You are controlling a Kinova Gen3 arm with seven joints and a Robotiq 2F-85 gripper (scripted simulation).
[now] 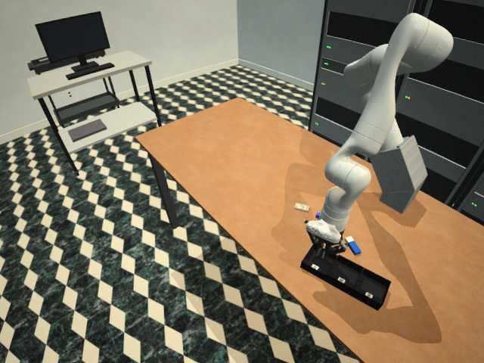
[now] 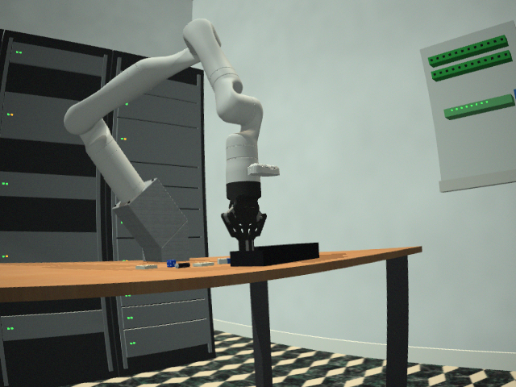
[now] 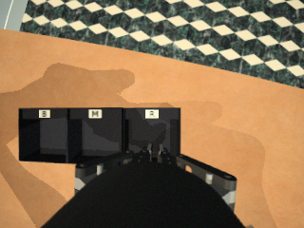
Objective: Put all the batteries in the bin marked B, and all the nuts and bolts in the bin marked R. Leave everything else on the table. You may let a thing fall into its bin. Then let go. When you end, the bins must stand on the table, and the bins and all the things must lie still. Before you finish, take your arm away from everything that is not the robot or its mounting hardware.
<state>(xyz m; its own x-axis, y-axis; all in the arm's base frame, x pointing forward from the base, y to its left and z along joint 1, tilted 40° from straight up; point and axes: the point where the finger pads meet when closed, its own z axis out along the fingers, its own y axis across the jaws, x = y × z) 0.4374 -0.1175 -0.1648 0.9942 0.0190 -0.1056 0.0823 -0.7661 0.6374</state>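
Now: hand 1 cm short of the bin, 9 cm to the right of it and 2 cm above it. Round my hand: yellow nut (6 cm behind, 2 cm to the left, 3 cm below); then blue-and-white eraser (11 cm behind, 5 cm to the left, 3 cm below); then black battery (9 cm behind, 10 cm to the right, 3 cm below).
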